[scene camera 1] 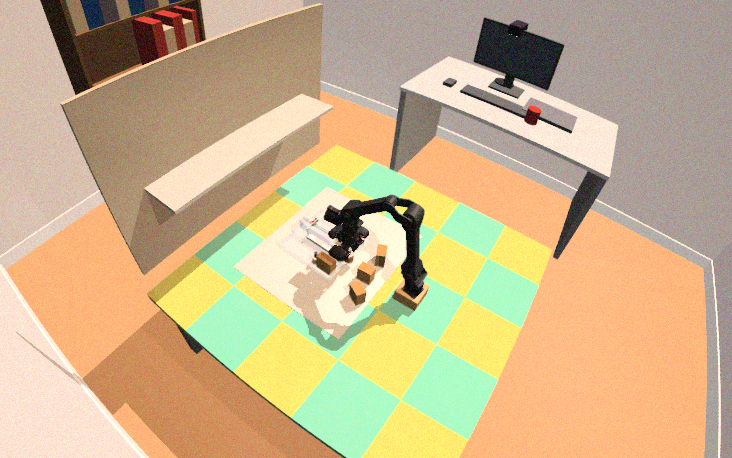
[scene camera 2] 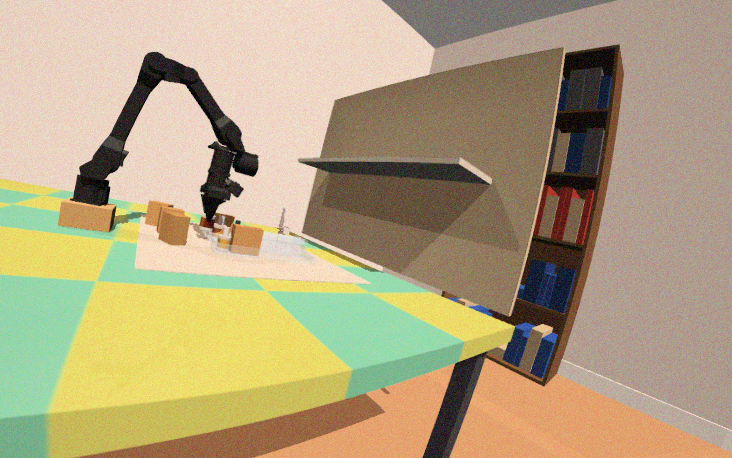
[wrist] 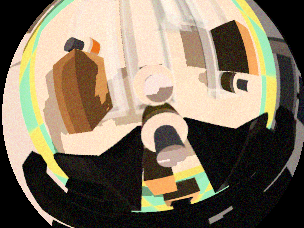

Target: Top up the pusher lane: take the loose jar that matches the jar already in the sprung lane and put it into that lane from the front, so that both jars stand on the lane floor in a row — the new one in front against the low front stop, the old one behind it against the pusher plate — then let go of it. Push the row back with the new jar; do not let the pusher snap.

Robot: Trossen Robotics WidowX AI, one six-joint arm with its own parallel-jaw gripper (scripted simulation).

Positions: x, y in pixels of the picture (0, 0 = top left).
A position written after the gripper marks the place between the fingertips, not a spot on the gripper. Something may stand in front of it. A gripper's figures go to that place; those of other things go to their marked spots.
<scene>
The gripper (wrist: 162, 125) is 10 cm from the lens. A jar (wrist: 163, 130): 7 cm from the lens.
</scene>
